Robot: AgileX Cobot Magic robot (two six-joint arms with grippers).
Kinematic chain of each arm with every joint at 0, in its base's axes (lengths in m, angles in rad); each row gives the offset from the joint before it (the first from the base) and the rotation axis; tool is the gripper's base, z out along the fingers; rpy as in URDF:
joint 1: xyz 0 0 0.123 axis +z
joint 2: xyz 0 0 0 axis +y
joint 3: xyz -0.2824 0 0.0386 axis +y
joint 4: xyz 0.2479 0 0.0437 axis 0.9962 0 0.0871
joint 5: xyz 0 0 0 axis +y
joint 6: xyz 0.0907 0 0.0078 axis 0.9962 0 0.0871
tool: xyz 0 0 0 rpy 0 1.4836 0
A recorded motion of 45 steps. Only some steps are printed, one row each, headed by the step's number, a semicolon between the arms.
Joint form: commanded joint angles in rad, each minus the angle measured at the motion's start. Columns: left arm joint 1, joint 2, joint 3, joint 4, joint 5, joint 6; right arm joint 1, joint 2, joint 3, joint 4, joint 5, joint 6.
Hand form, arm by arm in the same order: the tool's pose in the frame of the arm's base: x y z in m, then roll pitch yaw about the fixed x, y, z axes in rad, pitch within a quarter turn. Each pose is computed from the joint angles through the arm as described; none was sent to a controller.
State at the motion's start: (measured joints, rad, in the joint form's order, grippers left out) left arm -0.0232 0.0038 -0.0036 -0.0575 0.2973 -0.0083; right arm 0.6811 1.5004 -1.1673 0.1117 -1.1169 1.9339
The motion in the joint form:
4: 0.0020 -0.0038 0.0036 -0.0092 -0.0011 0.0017; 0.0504 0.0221 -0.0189 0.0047 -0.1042 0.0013
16: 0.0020 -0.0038 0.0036 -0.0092 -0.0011 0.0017; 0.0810 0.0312 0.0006 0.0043 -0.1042 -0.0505
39: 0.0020 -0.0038 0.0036 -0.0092 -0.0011 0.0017; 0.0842 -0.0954 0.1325 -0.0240 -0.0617 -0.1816
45: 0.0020 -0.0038 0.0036 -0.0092 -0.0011 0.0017; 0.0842 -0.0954 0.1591 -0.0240 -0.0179 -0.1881
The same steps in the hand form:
4: 0.0545 -0.0029 0.1863 -2.8030 1.3497 -2.8363; 0.2482 0.2095 0.4409 0.5337 -0.3102 2.5874
16: 0.0545 -0.0029 0.1863 -2.8030 1.3497 -2.8363; 0.2441 0.2194 0.4321 0.5763 -0.2898 2.5634
39: 0.0545 -0.0029 0.1863 -2.8030 1.3497 -2.8363; 0.2181 0.1993 0.4296 0.6560 -0.1965 2.4556
45: 0.0545 -0.0029 0.1863 -2.8030 1.3497 -2.8363; 0.2205 0.2017 0.4189 0.7281 -0.2013 2.4401

